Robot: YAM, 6 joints.
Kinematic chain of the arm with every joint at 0, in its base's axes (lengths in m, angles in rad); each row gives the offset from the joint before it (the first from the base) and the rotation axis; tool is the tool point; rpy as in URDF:
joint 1: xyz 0 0 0.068 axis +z
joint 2: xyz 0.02 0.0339 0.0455 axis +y
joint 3: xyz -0.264 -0.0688 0 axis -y
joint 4: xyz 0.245 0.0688 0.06 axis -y
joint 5: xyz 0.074 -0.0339 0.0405 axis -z
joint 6: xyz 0.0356 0 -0.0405 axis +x
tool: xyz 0 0 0 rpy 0 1.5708 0
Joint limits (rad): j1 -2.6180..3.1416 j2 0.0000..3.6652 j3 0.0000..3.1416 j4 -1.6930..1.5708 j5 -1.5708..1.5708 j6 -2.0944..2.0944
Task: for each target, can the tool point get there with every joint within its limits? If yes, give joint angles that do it. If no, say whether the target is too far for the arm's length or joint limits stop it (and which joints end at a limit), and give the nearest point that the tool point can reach.
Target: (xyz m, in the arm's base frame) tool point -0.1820 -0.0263 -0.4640
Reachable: no: joint limits stop it (at a limit: joint 1, joint 2) | nearest point -0.1952 -0.0074 -0.3756 | short by 0.091 m
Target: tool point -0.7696 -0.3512 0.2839
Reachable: no: too far | nearest point -0.5520 -0.3061 0.2402 | short by 0.226 m
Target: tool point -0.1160 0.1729 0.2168
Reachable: yes | joints 2.2222 1.2017 0.7974 -0.8416 0.3604 -1.4783
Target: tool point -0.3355 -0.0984 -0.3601
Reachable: no: joint limits stop it (at a limit: joint 1, joint 2) | nearest point -0.3075 -0.1385 -0.3445 | short by 0.051 m
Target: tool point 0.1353 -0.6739 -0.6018
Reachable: no: too far | nearest point 0.0918 -0.4570 -0.3077 | short by 0.368 m
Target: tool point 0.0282 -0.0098 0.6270
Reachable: yes | joints 1.8593 0.8339 1.8542 -0.1298 0.7477 0.9954
